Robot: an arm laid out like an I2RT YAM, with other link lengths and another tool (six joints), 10 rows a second.
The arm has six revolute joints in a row. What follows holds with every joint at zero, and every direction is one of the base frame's. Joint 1 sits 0.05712 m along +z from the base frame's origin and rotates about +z. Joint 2 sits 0.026 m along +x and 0.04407 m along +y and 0.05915 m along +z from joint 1 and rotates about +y. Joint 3 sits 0.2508 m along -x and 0.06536 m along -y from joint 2 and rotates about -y. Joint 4 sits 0.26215 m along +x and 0.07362 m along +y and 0.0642 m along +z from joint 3 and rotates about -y. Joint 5 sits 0.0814 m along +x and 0.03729 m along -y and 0.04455 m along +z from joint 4 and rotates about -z. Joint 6 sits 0.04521 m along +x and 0.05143 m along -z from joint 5 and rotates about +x. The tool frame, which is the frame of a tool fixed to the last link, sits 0.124 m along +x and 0.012 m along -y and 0.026 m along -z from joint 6; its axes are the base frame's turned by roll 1.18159, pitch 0.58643 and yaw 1.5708 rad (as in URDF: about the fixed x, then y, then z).
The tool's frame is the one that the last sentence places.
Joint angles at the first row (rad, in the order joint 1, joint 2, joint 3, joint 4, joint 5, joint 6):
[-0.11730, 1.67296, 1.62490, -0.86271, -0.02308, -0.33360]
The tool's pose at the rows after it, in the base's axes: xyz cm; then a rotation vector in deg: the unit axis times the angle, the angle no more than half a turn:
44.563, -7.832, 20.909, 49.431, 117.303, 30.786
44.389, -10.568, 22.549, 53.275, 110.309, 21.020
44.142, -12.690, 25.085, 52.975, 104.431, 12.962
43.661, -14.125, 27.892, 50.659, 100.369, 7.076
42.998, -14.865, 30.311, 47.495, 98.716, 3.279
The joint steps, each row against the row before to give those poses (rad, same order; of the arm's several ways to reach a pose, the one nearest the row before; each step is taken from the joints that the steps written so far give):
[-0.00689, -0.00154, 0.00038, 0.03356, 0.14189, 0.10299]
[-0.00265, -0.00724, 0.00572, 0.03891, 0.16902, 0.05494]
[0.00037, -0.01793, 0.00875, 0.04619, 0.14037, -0.00496]
[0.00000, -0.02900, 0.00534, 0.04463, 0.09765, -0.04541]
[0.00001, -0.03431, 0.00118, 0.02934, 0.05151, -0.06674]

